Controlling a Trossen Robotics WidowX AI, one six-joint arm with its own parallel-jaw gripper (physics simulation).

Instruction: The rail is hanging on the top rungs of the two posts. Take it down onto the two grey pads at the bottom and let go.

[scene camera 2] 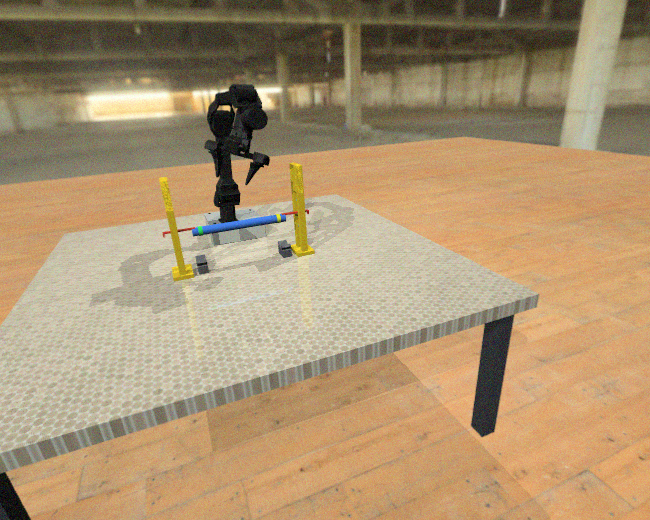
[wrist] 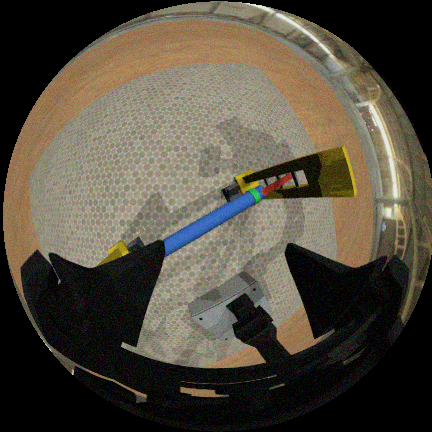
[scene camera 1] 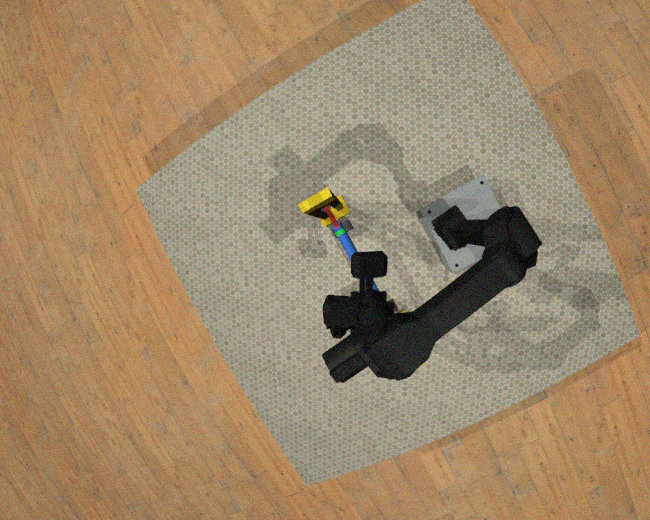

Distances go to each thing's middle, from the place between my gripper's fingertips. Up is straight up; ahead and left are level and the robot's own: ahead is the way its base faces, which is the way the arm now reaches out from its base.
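Scene:
There's the blue rail point(wrist: 188, 233), and counting from my hand it's 1 cm to the left, 1 cm behind and 14 cm below.

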